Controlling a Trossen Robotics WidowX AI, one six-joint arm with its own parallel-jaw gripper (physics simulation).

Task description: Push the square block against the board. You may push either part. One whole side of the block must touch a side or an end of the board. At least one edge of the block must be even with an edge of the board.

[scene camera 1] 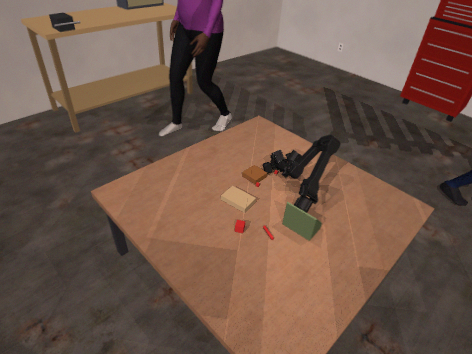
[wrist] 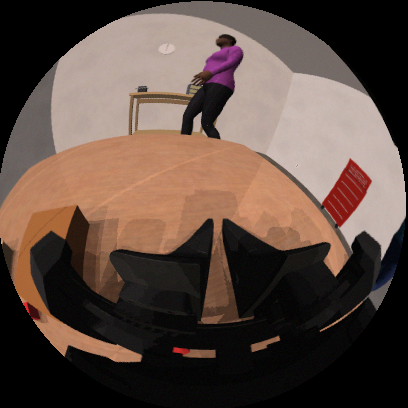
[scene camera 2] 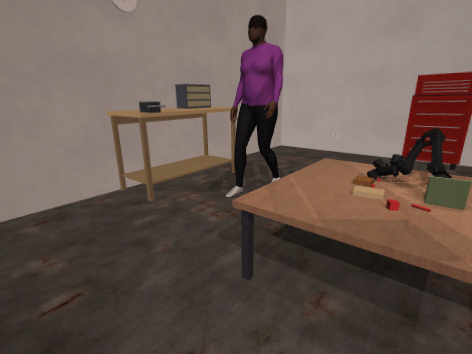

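Where they show: gripper, fingertip midpoint: (wrist: 216, 222); arm's base, origin of the base link: (scene camera 1: 300, 209) (scene camera 2: 439, 186).
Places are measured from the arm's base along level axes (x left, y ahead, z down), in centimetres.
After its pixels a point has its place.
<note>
A flat brown square block (scene camera 1: 254, 173) {x -13.2, y 35.8, z 5.2 cm} (scene camera 2: 363, 180) {x -10.1, y 35.9, z 5.2 cm} (wrist: 42, 226) lies on the table. A flat pale rectangular board (scene camera 1: 238, 199) {x 9.4, y 29.4, z 5.2 cm} (scene camera 2: 368, 193) {x 12.6, y 30.2, z 5.6 cm} lies apart from it, toward the front left in scene camera 1. The board does not show in the wrist view. My gripper (scene camera 1: 267, 167) {x -32.1, y 36.2, z 6.1 cm} (scene camera 2: 370, 174) {x -32.1, y 36.2, z 6.1 cm} (wrist: 216, 222) {x -32.1, y 36.2, z 6.1 cm} is shut and empty, low beside the back right part of the brown block in scene camera 1. In the wrist view the block is left of the fingers, with bare table between them. Whether the gripper's outer body touches the block I cannot tell.
A red cube (scene camera 1: 240, 226) {x 23.8, y 17.0, z 4.2 cm} (scene camera 2: 393, 205) {x 24.5, y 17.8, z 5.7 cm} and a red stick (scene camera 1: 268, 232) {x 16.1, y 6.3, z 6.9 cm} (scene camera 2: 421, 207) {x 16.4, y 6.5, z 7.2 cm} lie in front. Small red pieces (scene camera 1: 257, 184) {x -8.4, y 30.1, z 6.9 cm} (scene camera 1: 276, 172) {x -24.7, y 28.2, z 7.1 cm} lie near the block and under the arm. A green panel (scene camera 1: 300, 221) {x 6.5, y -3.8, z -0.1 cm} (scene camera 2: 447, 193) {x 6.5, y -3.1, z 1.2 cm} stands before the arm's base.
</note>
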